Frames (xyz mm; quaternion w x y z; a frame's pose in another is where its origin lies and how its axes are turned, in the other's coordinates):
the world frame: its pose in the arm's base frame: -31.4 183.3 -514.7 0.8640 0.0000 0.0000 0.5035
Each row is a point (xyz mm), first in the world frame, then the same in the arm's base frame.
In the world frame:
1: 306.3 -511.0 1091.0
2: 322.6 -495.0 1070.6
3: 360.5 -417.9 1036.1
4: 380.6 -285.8 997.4
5: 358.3 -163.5 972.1
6: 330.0 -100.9 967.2
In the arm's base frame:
1: 564.2 197.9 576.3
2: 558.3 220.0 555.9
3: 509.9 290.9 521.4
4: 404.9 373.5 482.7
5: 287.5 414.4 457.4
6: 219.1 420.7 452.5

